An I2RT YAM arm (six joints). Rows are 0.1 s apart.
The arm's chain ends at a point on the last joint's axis. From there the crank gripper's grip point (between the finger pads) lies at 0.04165 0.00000 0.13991 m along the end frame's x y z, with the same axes.
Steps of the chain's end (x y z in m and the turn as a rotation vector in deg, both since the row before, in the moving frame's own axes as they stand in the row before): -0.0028 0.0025 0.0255 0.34 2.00 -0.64; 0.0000 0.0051 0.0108 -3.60 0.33 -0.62; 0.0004 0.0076 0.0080 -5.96 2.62 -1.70; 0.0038 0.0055 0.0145 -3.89 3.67 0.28; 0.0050 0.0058 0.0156 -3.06 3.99 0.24; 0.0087 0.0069 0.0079 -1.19 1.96 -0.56; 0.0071 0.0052 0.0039 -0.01 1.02 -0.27; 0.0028 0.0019 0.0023 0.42 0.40 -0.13; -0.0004 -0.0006 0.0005 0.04 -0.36 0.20; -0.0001 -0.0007 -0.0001 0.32 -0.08 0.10
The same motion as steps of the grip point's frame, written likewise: 0.0021 0.0012 0.0240 0.34 2.00 -0.64; 0.0008 0.0134 0.0103 -3.60 0.33 -0.62; 0.0069 0.0207 0.0053 -5.96 2.62 -1.70; 0.0126 0.0151 0.0112 -3.89 3.67 0.28; 0.0146 0.0134 0.0122 -3.06 3.99 0.24; 0.0135 0.0094 0.0064 -1.19 1.96 -0.56; 0.0096 0.0050 0.0031 -0.01 1.02 -0.27; 0.0038 0.0008 0.0020 0.42 0.40 -0.13; -0.0013 -0.0006 0.0008 0.04 -0.36 0.20; -0.0003 -0.0014 0.0000 0.32 -0.08 0.10
